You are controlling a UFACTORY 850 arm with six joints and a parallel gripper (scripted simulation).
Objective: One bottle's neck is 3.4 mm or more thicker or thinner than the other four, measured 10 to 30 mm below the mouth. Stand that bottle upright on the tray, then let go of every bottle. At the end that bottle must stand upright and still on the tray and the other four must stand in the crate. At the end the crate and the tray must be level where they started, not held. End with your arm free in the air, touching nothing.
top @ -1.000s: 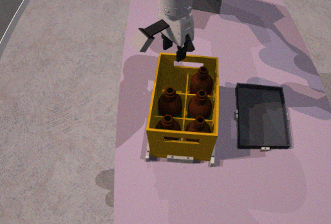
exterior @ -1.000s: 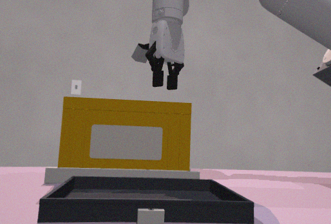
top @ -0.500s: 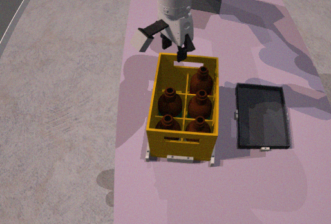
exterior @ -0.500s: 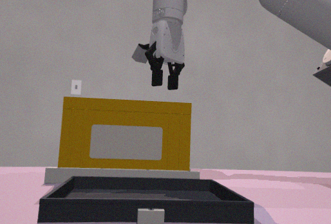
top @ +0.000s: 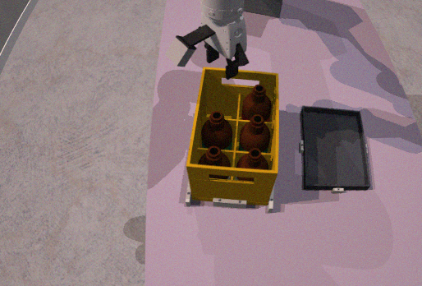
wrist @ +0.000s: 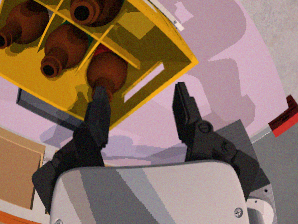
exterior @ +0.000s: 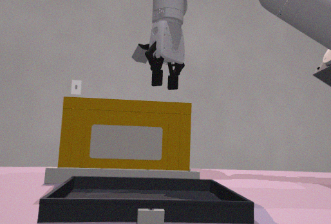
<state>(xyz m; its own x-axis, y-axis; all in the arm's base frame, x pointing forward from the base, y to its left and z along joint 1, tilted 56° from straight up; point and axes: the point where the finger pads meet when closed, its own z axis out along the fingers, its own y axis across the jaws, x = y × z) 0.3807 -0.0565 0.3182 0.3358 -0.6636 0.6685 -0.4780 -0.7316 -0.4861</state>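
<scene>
My gripper is now 160 mm above the bottle, 90 mm to the right of it and 10 mm short of it. Also, from my hand: tray 310 mm to the left, 230 mm below, 100 mm ahead; yellow crate 160 mm below, 90 mm ahead, 30 mm to the left.
</scene>
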